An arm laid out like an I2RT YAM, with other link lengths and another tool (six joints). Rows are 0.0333 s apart.
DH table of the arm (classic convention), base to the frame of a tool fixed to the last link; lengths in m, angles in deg. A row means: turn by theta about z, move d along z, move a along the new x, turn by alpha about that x. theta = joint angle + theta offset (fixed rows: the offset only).
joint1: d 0.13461, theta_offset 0, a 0.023, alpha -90
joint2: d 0, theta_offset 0, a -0.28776, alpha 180
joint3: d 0, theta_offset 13.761, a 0.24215, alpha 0
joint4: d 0.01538, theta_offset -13.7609, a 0.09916, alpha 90
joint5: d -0.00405, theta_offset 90, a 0, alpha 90
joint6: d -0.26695, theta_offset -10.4, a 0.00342, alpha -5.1
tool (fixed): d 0.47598, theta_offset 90, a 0, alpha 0
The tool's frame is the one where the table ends.
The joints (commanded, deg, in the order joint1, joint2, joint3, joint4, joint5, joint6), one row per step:
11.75, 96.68, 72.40, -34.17, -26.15, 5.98
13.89, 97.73, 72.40, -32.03, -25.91, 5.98
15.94, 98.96, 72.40, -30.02, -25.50, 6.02
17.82, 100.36, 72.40, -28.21, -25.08, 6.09
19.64, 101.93, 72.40, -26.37, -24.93, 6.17
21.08, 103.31, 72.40, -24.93, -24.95, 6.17
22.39, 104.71, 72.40, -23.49, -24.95, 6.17
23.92, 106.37, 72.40, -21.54, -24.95, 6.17
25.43, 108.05, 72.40, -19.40, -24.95, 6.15
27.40, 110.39, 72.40, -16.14, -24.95, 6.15
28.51, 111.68, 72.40, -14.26, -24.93, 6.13
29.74, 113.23, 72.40, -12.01, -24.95, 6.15
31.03, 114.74, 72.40, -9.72, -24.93, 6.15
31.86, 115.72, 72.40, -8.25, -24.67, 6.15
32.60, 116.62, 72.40, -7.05, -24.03, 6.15
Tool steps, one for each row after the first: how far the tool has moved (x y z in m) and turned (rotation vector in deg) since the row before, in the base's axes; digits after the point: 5 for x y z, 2 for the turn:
0.00354, 0.01600, -0.00302, 0.04, -1.11, 2.01
0.00265, 0.01514, -0.00476, -0.12, -0.82, 1.80
0.00154, 0.01399, -0.00650, -0.19, -0.46, 1.59
0.00059, 0.01459, -0.00748, 0.00, -0.25, 1.68
-0.00048, 0.01194, -0.00695, 0.04, -0.05, 1.45
-0.00043, 0.01102, -0.00724, 0.01, -0.04, 1.31
0.00000, 0.01338, -0.00818, 0.11, -0.27, 1.53
0.00018, 0.01364, -0.00805, 0.19, -0.43, 1.52
0.00084, 0.01875, -0.01077, 0.41, -0.82, 1.97
0.00016, 0.01066, -0.00585, 0.26, -0.54, 1.11
0.00002, 0.01222, -0.00707, 0.36, -0.59, 1.23
-0.00056, 0.01266, -0.00675, 0.38, -0.68, 1.28
-0.00008, 0.00754, -0.00473, 0.08, -0.52, 0.67
0.00032, 0.00548, -0.00519, -0.26, -0.52, 0.34

